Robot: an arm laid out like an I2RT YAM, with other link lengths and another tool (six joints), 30 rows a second.
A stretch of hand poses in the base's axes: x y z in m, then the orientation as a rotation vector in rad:
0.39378 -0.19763 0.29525 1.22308 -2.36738 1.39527
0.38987 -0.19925 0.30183 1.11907 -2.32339 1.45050
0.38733 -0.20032 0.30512 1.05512 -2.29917 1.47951
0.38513 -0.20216 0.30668 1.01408 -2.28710 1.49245
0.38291 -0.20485 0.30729 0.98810 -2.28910 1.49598
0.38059 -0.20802 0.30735 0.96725 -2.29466 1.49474
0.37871 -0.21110 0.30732 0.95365 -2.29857 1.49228
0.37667 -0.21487 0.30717 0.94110 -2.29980 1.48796
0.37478 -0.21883 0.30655 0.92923 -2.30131 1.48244
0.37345 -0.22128 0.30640 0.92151 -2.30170 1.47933
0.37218 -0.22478 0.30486 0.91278 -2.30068 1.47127
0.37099 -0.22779 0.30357 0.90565 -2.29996 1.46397
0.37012 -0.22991 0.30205 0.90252 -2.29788 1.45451
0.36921 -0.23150 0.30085 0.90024 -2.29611 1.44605
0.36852 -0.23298 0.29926 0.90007 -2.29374 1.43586
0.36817 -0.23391 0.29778 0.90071 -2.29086 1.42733
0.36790 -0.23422 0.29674 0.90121 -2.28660 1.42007
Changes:
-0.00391 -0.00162 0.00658 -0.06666 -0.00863 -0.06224
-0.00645 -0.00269 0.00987 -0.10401 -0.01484 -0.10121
-0.00865 -0.00453 0.01143 -0.12382 -0.01814 -0.12737
-0.01087 -0.00722 0.01204 -0.12859 -0.02342 -0.14435
-0.01319 -0.01039 0.01210 -0.12849 -0.02758 -0.15873
-0.01507 -0.01347 0.01207 -0.12767 -0.02947 -0.16854
-0.01711 -0.01724 0.01192 -0.12774 -0.02847 -0.17842
-0.01900 -0.02120 0.01130 -0.12709 -0.02686 -0.18816
-0.02033 -0.02365 0.01115 -0.12720 -0.02578 -0.19441
-0.02160 -0.02715 0.00961 -0.12674 -0.02073 -0.20297
-0.02279 -0.03016 0.00832 -0.12603 -0.01624 -0.21016
-0.02366 -0.03228 0.00680 -0.12474 -0.00914 -0.21534
-0.02457 -0.03387 0.00560 -0.12342 -0.00280 -0.21960
-0.02526 -0.03535 0.00401 -0.12151 0.00522 -0.22295
-0.02561 -0.03628 0.00253 -0.12032 0.01257 -0.22529
-0.02588 -0.03659 0.00149 -0.12048 0.01994 -0.22750

